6 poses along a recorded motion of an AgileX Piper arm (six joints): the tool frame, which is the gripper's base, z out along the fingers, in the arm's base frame.
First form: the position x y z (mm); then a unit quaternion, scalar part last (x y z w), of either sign.
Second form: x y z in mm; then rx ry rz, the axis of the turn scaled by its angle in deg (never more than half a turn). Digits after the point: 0 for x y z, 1 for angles.
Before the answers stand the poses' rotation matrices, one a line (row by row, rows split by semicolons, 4 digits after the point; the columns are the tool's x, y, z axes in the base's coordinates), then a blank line. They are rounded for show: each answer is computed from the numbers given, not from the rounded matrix.
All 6 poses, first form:
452, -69, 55, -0.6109, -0.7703, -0.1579, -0.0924
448, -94, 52, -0.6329, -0.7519, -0.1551, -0.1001
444, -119, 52, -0.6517, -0.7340, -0.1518, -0.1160
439, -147, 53, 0.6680, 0.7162, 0.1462, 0.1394
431, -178, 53, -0.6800, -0.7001, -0.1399, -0.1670
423, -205, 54, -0.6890, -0.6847, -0.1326, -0.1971
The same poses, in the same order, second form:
-0.2366 0.9119 0.3353; 0.9703 0.2038 0.1304; 0.0506 0.3561 -0.9331
-0.1788 0.9207 0.3469; 0.9828 0.1508 0.1065; 0.0458 0.3599 -0.9318
-0.1236 0.9215 0.3682; 0.9919 0.1045 0.0717; 0.0276 0.3740 -0.9270
-0.0687 0.9161 0.3950; 0.9976 0.0648 0.0232; -0.0044 0.3957 -0.9184
-0.0194 0.9054 0.4241; 0.9989 0.0361 -0.0312; -0.0436 0.4230 -0.9051
0.0272 0.8913 0.4526; 0.9958 0.0154 -0.0900; -0.0872 0.4532 -0.8871

452, -69, 55, 103.9, 131.0, 26.9
448, -94, 52, 107.2, 127.3, 26.3
444, -119, 52, 109.4, 123.2, 25.5
439, -147, 53, 110.6, 118.6, 24.2
431, -178, 53, 110.9, 114.2, 22.8
423, -205, 54, 110.5, 109.8, 21.3

